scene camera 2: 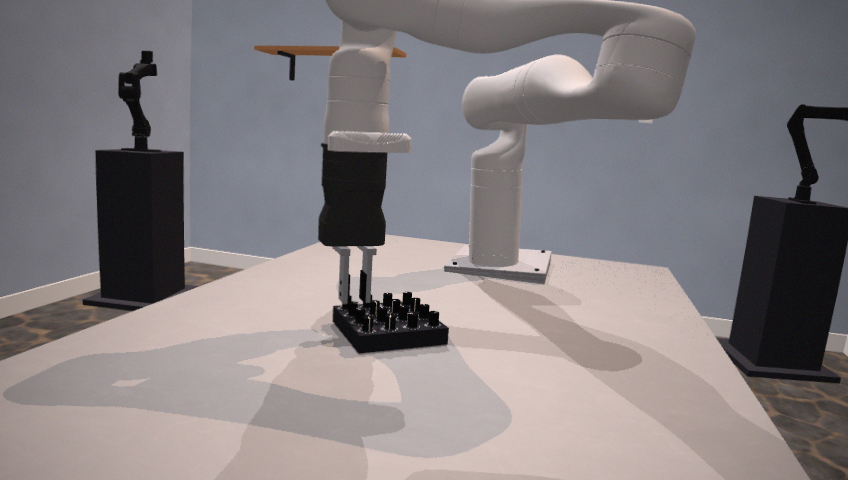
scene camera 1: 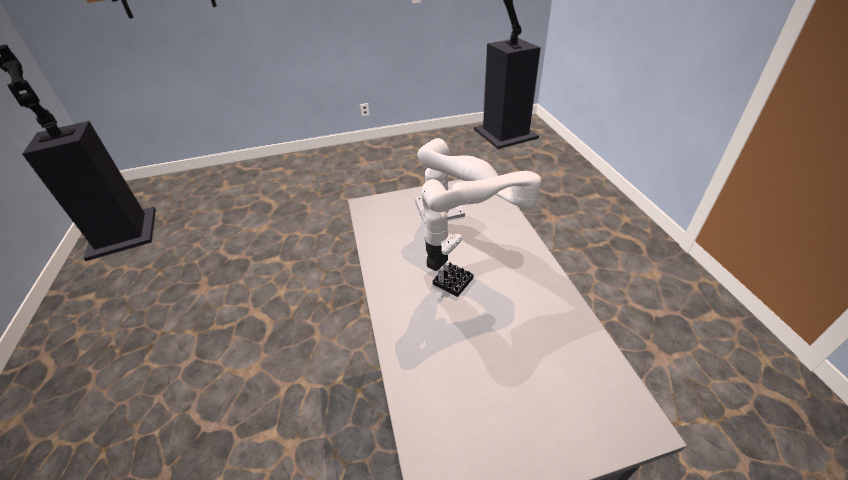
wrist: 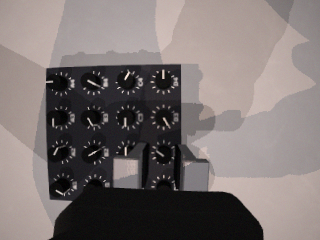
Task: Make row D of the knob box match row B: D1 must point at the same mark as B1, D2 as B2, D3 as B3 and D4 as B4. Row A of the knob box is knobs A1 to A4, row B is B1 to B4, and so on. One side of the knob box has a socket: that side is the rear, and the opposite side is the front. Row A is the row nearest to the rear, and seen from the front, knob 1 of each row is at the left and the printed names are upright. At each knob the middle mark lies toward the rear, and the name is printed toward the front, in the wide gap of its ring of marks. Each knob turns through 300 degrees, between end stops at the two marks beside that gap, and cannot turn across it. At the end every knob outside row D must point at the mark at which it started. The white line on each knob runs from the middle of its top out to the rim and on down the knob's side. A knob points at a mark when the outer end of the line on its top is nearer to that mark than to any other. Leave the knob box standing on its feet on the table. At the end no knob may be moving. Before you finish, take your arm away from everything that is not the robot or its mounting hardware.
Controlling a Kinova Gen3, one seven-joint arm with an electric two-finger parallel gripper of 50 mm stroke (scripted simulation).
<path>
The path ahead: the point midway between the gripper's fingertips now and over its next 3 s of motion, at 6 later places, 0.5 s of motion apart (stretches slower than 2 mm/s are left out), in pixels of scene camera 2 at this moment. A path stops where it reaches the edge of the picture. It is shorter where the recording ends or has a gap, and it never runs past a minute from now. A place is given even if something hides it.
My gripper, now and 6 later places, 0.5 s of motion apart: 354, 300; 354, 279; 355, 278; 358, 276; 360, 272; 359, 267; 356, 263
</path>
